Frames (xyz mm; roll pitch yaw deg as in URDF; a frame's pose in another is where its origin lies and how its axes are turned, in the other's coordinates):
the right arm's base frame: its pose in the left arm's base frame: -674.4 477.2 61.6 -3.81 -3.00 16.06
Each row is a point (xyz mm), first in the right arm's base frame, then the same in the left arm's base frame.
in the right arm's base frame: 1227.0 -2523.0 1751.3
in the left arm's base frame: 1071.0 -1518.9 2038.3
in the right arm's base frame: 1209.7 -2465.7 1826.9
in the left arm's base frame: 1033.6 -1464.9 2108.9
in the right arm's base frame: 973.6 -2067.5 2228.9
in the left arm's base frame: 670.9 -1128.1 2470.7
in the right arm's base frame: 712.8 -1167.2 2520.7
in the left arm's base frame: 155.1 -321.6 2688.0
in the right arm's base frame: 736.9 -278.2 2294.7
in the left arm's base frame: -48.7 527.1 2405.1
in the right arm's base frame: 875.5 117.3 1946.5
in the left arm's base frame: 0.3 927.8 2039.2
